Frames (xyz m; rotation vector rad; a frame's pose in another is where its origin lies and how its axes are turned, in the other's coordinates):
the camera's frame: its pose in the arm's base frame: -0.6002 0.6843 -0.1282 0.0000 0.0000 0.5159
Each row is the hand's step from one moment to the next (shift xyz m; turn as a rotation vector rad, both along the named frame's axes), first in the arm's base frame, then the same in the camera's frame.
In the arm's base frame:
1: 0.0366 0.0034 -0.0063 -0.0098 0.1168 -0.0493
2: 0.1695 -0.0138 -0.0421 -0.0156 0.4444 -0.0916
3: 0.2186 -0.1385 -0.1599 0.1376 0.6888 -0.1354
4: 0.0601 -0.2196 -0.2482 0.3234 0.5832 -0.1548
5: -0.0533 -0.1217 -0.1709 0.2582 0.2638 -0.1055
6: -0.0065 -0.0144 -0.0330 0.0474 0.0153 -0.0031
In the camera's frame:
1: 0.0335 -0.0151 -0.0063 0.0491 0.1064 -0.0493
2: 0.1406 -0.0956 -0.0421 0.2057 0.3943 -0.0916
3: 0.1218 -0.2283 -0.1599 0.4595 0.5313 -0.1354
4: -0.0561 -0.2207 -0.2482 0.5690 0.3478 -0.1548
5: -0.1064 -0.0796 -0.1709 0.3547 0.1021 -0.1055
6: -0.0128 -0.0093 -0.0330 0.0488 -0.0101 -0.0031

